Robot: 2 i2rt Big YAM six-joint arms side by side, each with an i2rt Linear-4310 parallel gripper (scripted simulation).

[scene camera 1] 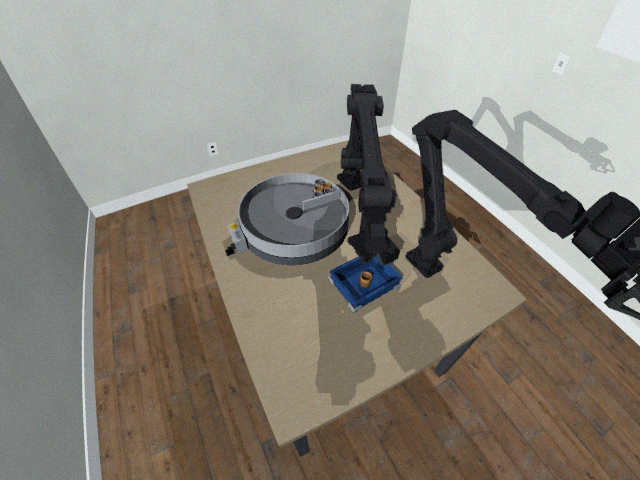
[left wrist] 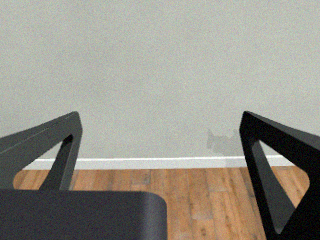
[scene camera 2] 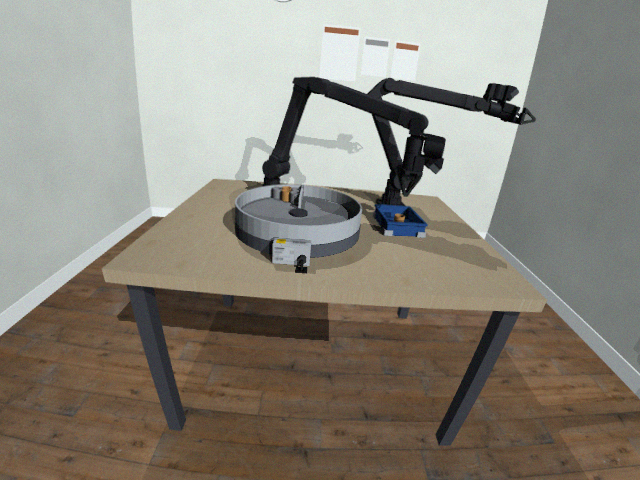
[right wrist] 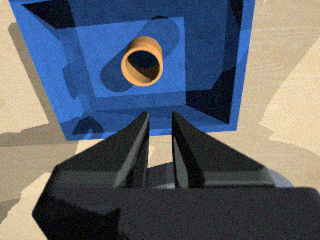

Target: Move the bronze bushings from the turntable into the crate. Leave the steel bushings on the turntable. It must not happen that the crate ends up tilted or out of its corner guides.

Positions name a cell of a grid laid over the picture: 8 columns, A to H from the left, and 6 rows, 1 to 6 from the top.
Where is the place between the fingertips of my left gripper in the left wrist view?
E4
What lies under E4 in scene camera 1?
A blue crate.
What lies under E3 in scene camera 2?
A blue crate.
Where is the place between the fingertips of my right gripper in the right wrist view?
E4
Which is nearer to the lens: the bronze bushing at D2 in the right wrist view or the blue crate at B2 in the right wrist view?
The bronze bushing.
